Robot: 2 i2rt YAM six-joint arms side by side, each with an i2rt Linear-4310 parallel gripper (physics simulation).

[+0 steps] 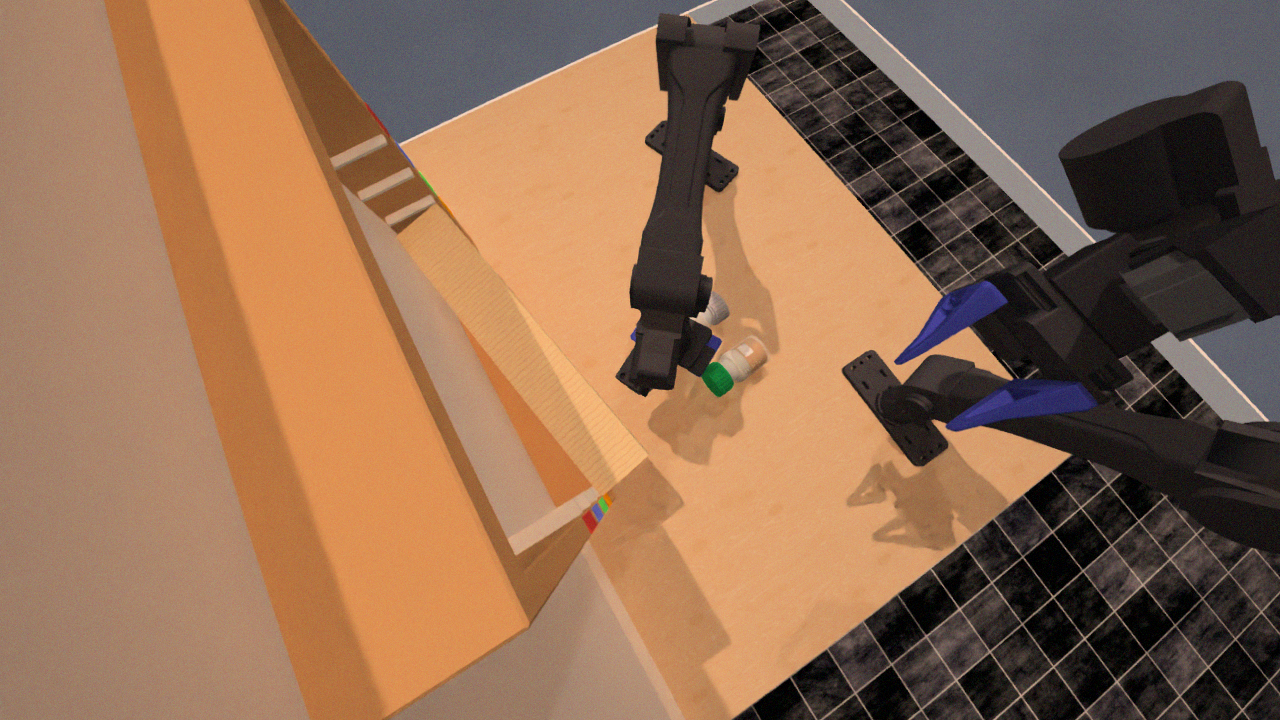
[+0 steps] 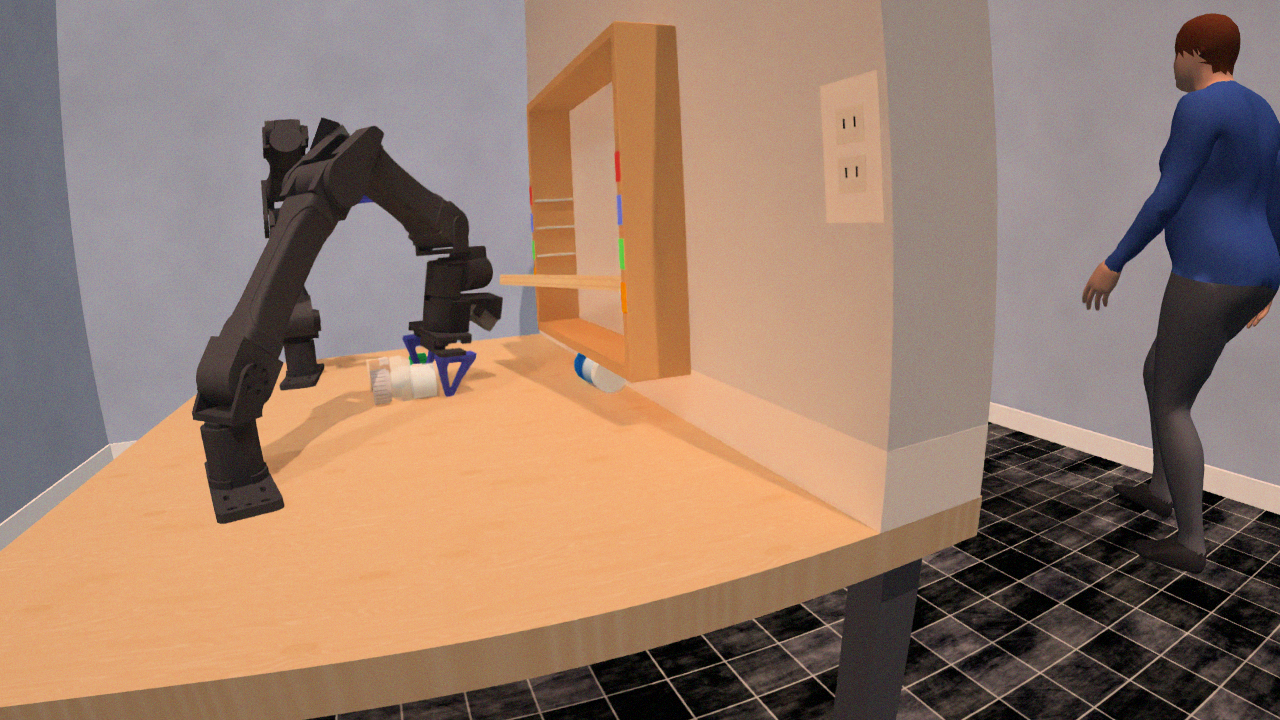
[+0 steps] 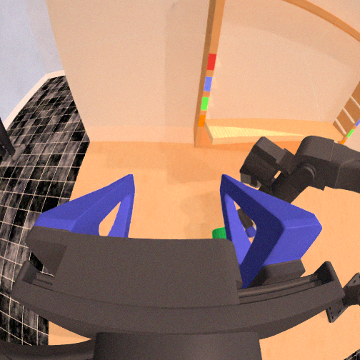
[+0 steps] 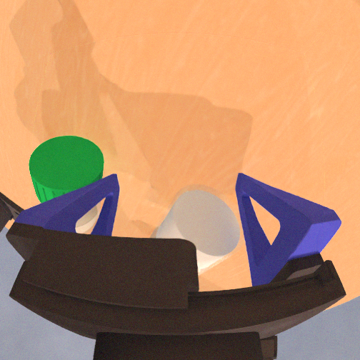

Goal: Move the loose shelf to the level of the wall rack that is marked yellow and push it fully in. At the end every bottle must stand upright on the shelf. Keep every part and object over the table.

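The loose shelf [image 1: 537,349] [image 2: 554,281] [image 3: 250,132] lies level in the wall rack [image 2: 657,205] [image 3: 199,136], beside the orange-yellow mark [image 2: 623,297] [image 3: 201,120], its front part sticking out. No bottle shows on it. A green-capped bottle [image 1: 742,360] [image 4: 66,165] and a white bottle [image 1: 713,308] [image 2: 411,381] [image 4: 205,220] lie on the table. A blue-capped bottle [image 2: 599,371] lies under the rack. My right gripper [image 2: 438,376] [image 4: 177,180] is open, pointing down, with the white bottle's end between its fingers, unheld. My left gripper [image 1: 923,394] [image 3: 177,181] is open and empty, high over the table.
The right arm [image 1: 675,205] [image 2: 277,259] reaches over the table [image 2: 537,501]. The green cap lies close outside one right finger. The wall [image 2: 760,268] rises behind the rack. White strips [image 1: 384,183] mark levels inside the rack. A person [image 2: 1199,205] stands beyond the wall.
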